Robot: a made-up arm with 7 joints. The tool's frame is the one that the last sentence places.
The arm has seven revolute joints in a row. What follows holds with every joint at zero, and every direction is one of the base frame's. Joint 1 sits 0.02 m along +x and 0.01 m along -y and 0.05 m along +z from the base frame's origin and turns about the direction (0.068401, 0.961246, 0.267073). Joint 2 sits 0.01 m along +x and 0.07 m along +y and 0.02 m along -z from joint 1 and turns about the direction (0.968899, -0.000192, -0.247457). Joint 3 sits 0.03 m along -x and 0.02 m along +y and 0.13 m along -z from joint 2 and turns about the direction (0.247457, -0.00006, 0.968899). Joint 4 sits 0.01 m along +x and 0.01 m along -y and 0.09 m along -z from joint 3 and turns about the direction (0.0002, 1, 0.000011). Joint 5 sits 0.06 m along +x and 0.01 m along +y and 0.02 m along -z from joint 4 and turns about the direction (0.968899, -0.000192, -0.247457). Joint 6 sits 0.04 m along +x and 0.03 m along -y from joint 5 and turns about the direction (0.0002, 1, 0.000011). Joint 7 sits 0.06 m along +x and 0.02 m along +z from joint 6 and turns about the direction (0.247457, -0.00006, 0.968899). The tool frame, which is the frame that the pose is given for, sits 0.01 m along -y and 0.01 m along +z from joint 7; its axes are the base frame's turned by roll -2.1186, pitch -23.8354 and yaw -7.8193 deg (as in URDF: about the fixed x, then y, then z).
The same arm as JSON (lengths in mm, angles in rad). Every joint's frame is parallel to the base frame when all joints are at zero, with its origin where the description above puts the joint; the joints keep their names.
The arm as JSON. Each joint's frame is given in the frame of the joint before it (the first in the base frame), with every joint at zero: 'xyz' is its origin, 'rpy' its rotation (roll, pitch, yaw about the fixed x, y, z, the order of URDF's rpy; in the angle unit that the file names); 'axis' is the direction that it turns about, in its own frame. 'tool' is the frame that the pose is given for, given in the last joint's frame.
{
  "units": {
    "length": "mm",
    "angle": "rad"
  },
  "joints": [
    {
      "name": "joint 1",
      "type": "revolute",
      "origin": {
        "xyz": [
          20.0,
          -10.0,
          50.0
        ],
        "rpy": [
          0.0,
          0.0,
          0.0
        ]
      },
      "axis": [
        0.068403,
        0.961235,
        0.26711
      ]
    },
    {
      "name": "joint 2",
      "type": "revolute",
      "origin": {
        "xyz": [
          10.0,
          70.0,
          -20.0
        ],
        "rpy": [
          0.0,
          0.0,
          0.0
        ]
      },
      "axis": [
        0.968889,
        -0.0002,
        -0.247497
      ]
    },
    {
      "name": "joint 3",
      "type": "revolute",
      "origin": {
        "xyz": [
          -30.0,
          20.0,
          -130.0
        ],
        "rpy": [
          0.0,
          0.0,
          0.0
        ]
      },
      "axis": [
        0.247497,
        -0.0001,
        0.968889
      ]
    },
    {
      "name": "joint 4",
      "type": "revolute",
      "origin": {
        "xyz": [
          10.0,
          -10.0,
          -90.0
        ],
        "rpy": [
          0.0,
          0.0,
          0.0
        ]
      },
      "axis": [
        0.0002,
        1.0,
        0.0
      ]
    },
    {
      "name": "joint 5",
      "type": "revolute",
      "origin": {
        "xyz": [
          60.0,
          10.0,
          -20.0
        ],
        "rpy": [
          0.0,
          0.0,
          0.0
        ]
      },
      "axis": [
        0.968889,
        -0.0002,
        -0.247497
      ]
    },
    {
      "name": "joint 6",
      "type": "revolute",
      "origin": {
        "xyz": [
          40.0,
          -30.0,
          0.0
        ],
        "rpy": [
          0.0,
          0.0,
          0.0
        ]
      },
      "axis": [
        0.0002,
        1.0,
        0.0
      ]
    },
    {
      "name": "joint 7",
      "type": "revolute",
      "origin": {
        "xyz": [
          60.0,
          0.0,
          20.0
        ],
        "rpy": [
          0.0,
          0.0,
          0.0
        ]
      },
      "axis": [
        0.247497,
        -0.0001,
        0.968889
      ]
    }
  ],
  "tool": {
    "origin": {
      "xyz": [
        0.0,
        -10.0,
        10.0
      ],
      "rpy": [
        -0.037,
        -0.416,
        -0.1365
      ]
    }
  }
}

